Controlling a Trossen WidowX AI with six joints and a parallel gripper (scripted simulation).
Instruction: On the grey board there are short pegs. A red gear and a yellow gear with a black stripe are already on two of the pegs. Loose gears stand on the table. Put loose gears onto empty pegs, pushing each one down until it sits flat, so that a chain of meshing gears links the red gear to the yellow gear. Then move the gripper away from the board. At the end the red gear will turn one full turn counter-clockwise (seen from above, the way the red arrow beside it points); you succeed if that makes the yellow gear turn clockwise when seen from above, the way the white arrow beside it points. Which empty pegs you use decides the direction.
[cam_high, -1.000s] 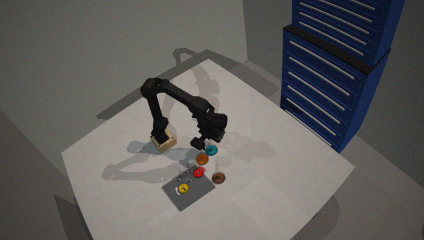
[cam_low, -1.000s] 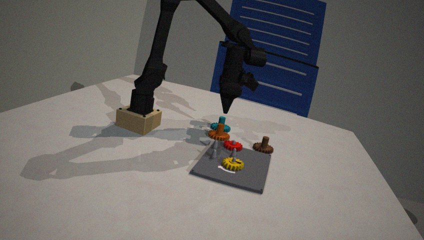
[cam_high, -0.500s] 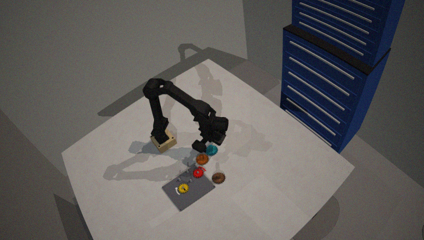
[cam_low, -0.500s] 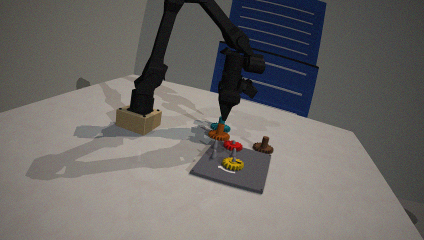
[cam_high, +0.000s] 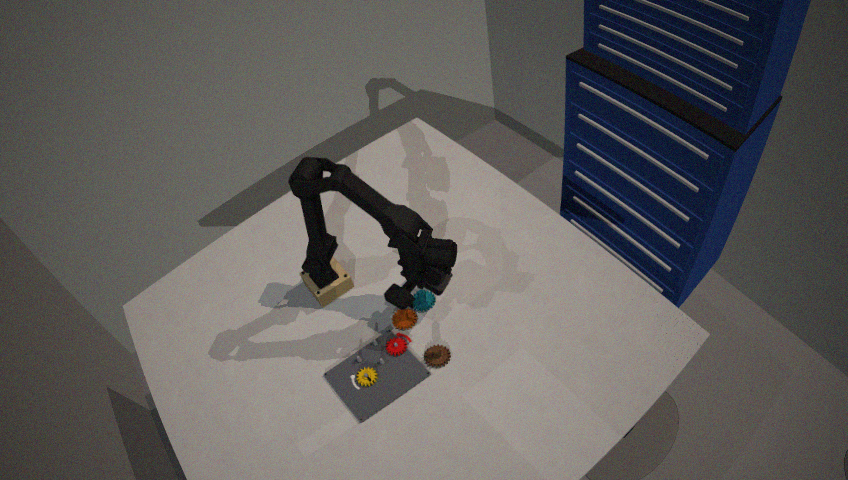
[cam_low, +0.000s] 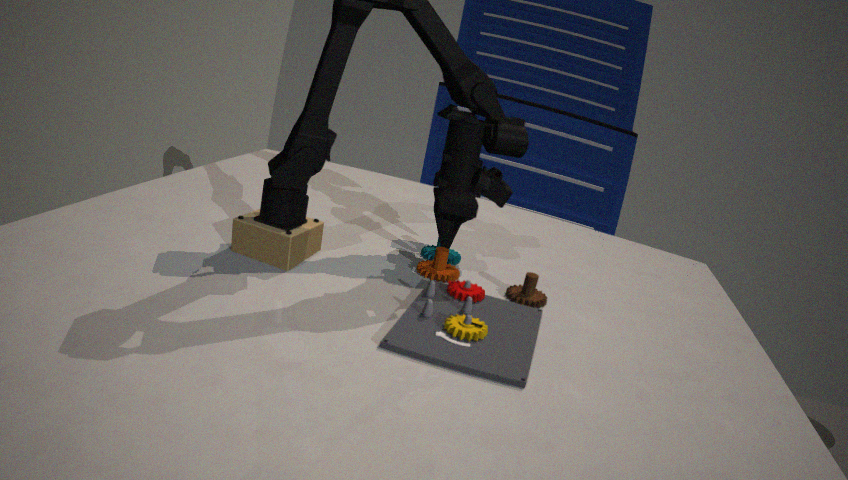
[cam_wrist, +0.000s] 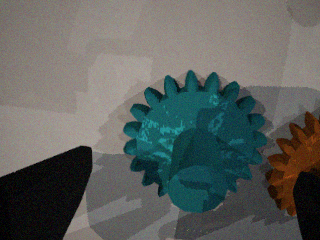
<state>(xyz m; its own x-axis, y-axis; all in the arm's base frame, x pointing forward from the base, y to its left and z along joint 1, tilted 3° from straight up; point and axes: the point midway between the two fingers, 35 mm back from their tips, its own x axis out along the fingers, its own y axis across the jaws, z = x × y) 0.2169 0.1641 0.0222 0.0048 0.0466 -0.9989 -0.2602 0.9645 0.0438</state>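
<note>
Now: the teal gear 1 cm below my gripper tip. Round my gripper tip: red gear 14 cm to the right, 7 cm ahead, 1 cm below; orange gear 7 cm to the right, 1 cm below, 1 cm ahead; red arrow 10 cm to the right, 6 cm ahead, 2 cm below.
</note>
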